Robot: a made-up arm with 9 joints. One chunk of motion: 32 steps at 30 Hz.
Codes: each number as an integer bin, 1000 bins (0 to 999) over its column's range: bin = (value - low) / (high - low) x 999, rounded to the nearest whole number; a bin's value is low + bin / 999 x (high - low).
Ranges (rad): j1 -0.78..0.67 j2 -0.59..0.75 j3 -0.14..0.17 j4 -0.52..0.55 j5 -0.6..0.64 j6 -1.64..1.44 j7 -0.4..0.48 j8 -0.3..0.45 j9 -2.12..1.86
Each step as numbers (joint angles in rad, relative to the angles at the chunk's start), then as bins.
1 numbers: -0.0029 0.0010 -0.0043 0.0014 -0.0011 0.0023 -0.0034 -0.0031 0.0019
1 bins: 535 441 437 487 483 533 450 395 533
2 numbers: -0.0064 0.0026 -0.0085 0.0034 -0.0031 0.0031 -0.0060 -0.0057 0.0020
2 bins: 533 442 424 489 481 533 447 392 533
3 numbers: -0.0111 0.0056 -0.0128 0.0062 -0.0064 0.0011 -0.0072 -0.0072 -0.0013
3 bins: 530 444 410 491 478 532 446 390 532
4 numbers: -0.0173 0.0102 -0.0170 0.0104 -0.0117 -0.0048 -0.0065 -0.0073 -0.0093
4 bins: 525 447 396 495 474 530 447 390 530
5 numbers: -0.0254 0.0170 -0.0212 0.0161 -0.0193 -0.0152 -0.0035 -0.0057 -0.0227
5 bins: 520 453 383 501 468 527 450 392 526
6 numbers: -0.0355 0.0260 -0.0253 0.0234 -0.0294 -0.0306 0.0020 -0.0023 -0.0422
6 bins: 513 459 370 507 460 522 456 397 522
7 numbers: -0.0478 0.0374 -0.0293 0.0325 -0.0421 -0.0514 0.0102 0.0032 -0.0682
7 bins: 504 468 357 516 449 515 466 404 515
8 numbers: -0.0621 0.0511 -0.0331 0.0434 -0.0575 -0.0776 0.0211 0.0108 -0.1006
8 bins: 495 478 344 526 437 507 478 414 507
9 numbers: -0.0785 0.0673 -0.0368 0.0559 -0.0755 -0.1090 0.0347 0.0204 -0.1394
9 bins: 483 490 333 538 423 497 493 427 497
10 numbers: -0.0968 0.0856 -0.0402 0.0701 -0.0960 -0.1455 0.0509 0.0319 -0.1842
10 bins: 471 504 322 551 406 485 512 442 486
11 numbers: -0.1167 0.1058 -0.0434 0.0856 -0.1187 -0.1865 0.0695 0.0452 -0.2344
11 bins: 457 519 311 565 388 471 533 460 473
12 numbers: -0.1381 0.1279 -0.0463 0.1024 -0.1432 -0.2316 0.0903 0.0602 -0.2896
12 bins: 442 535 302 581 368 457 557 480 459
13 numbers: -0.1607 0.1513 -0.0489 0.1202 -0.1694 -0.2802 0.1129 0.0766 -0.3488
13 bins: 427 553 294 598 347 441 582 502 445
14 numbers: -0.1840 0.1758 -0.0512 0.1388 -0.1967 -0.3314 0.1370 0.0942 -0.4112
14 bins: 411 571 286 615 325 424 610 525 429
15 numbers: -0.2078 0.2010 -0.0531 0.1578 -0.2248 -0.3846 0.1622 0.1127 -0.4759
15 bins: 394 590 280 633 302 407 638 550 413
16 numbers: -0.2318 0.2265 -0.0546 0.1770 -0.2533 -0.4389 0.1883 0.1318 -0.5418
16 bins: 378 609 275 651 279 390 668 575 396
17 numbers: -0.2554 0.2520 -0.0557 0.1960 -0.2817 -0.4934 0.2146 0.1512 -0.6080
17 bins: 361 628 272 668 256 372 698 601 380
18 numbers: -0.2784 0.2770 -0.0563 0.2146 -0.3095 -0.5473 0.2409 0.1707 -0.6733
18 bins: 346 646 270 686 234 354 728 627 363
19 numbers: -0.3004 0.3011 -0.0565 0.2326 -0.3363 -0.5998 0.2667 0.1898 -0.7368
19 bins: 330 664 269 703 212 337 757 652 347
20 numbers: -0.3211 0.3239 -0.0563 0.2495 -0.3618 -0.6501 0.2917 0.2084 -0.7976
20 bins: 316 681 270 718 192 321 785 677 332
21 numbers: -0.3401 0.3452 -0.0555 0.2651 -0.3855 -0.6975 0.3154 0.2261 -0.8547
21 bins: 303 697 272 733 173 306 812 701 318
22 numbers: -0.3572 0.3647 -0.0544 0.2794 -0.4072 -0.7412 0.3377 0.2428 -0.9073
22 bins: 291 712 276 746 155 292 837 723 304
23 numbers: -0.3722 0.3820 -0.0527 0.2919 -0.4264 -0.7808 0.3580 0.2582 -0.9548
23 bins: 281 725 281 758 140 279 861 744 292
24 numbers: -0.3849 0.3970 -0.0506 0.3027 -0.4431 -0.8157 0.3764 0.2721 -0.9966
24 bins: 272 736 288 768 126 267 881 762 282
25 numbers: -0.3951 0.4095 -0.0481 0.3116 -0.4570 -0.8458 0.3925 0.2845 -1.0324
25 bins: 265 745 296 776 115 258 900 779 273
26 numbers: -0.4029 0.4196 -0.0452 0.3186 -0.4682 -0.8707 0.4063 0.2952 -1.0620
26 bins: 260 753 306 783 106 250 915 793 266
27 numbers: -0.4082 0.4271 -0.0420 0.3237 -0.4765 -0.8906 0.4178 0.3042 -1.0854
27 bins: 256 758 316 788 99 243 928 805 260
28 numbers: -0.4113 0.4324 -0.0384 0.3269 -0.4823 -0.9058 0.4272 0.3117 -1.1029
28 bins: 254 762 327 791 95 238 939 815 255
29 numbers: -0.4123 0.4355 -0.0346 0.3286 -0.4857 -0.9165 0.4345 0.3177 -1.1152
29 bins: 253 765 340 792 92 235 947 823 252
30 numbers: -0.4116 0.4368 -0.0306 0.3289 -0.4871 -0.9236 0.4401 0.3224 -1.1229
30 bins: 254 766 353 793 91 232 954 829 250
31 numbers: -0.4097 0.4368 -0.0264 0.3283 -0.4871 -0.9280 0.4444 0.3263 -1.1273
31 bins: 255 766 366 792 91 231 959 834 249
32 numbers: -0.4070 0.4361 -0.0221 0.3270 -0.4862 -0.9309 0.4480 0.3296 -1.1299
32 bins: 257 765 380 791 92 230 963 839 249
